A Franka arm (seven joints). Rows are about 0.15 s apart.
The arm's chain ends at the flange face. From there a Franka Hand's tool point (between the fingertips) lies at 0.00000 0.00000 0.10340 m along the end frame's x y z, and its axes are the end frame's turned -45 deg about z.
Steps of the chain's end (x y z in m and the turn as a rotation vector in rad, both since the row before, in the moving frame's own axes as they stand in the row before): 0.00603, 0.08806, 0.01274, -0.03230, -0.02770, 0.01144; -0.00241, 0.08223, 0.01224, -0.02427, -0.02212, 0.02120; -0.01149, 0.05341, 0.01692, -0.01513, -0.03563, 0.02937; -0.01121, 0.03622, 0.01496, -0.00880, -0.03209, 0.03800; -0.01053, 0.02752, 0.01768, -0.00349, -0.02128, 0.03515; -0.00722, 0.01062, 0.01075, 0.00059, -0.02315, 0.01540; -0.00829, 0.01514, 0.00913, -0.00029, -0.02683, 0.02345
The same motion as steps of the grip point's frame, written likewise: -0.06239, 0.06684, 0.01265, -0.00325, -0.04243, 0.01144; -0.06324, 0.05656, 0.01218, -0.00152, -0.03280, 0.02120; -0.04958, 0.02809, 0.01684, 0.01450, -0.03589, 0.02937; -0.03649, 0.01593, 0.01490, 0.01647, -0.02891, 0.03800; -0.02869, 0.01068, 0.01766, 0.01258, -0.01752, 0.03515; -0.01425, 0.00066, 0.01072, 0.01679, -0.01595, 0.01540; -0.01853, 0.00288, 0.00909, 0.01877, -0.01918, 0.02345
